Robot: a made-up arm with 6 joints. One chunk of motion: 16 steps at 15 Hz.
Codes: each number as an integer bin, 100 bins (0 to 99) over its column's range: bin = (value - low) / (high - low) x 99, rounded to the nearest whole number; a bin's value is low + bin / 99 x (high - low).
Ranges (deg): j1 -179.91..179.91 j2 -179.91..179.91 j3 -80..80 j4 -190.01..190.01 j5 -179.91..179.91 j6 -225.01..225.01
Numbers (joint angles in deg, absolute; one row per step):
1: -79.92 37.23 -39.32 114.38 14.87 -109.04
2: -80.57 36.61 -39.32 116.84 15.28 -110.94
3: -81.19 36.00 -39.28 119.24 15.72 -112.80
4: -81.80 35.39 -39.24 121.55 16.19 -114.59
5: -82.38 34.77 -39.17 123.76 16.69 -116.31
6: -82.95 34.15 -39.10 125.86 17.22 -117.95
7: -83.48 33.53 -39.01 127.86 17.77 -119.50
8: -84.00 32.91 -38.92 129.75 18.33 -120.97
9: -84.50 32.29 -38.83 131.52 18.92 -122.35
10: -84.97 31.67 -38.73 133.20 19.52 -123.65
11: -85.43 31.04 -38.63 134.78 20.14 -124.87
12: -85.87 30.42 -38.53 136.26 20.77 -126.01
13: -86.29 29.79 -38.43 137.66 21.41 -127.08
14: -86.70 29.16 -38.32 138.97 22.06 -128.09
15: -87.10 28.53 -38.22 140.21 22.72 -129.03
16: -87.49 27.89 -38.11 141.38 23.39 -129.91
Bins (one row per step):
1: 28 60 25 79 54 26
2: 27 60 25 80 54 25
3: 27 59 25 81 54 25
4: 27 59 25 81 54 24
5: 27 59 25 82 54 24
6: 27 59 25 82 54 24
7: 27 59 25 83 54 23
8: 26 59 25 83 55 23
9: 26 58 25 84 55 23
10: 26 58 26 84 55 22
11: 26 58 26 85 55 22
12: 26 58 26 85 55 22
13: 26 58 26 85 55 22
14: 26 58 26 86 56 21
15: 26 57 26 86 56 21
16: 25 57 26 86 56 21

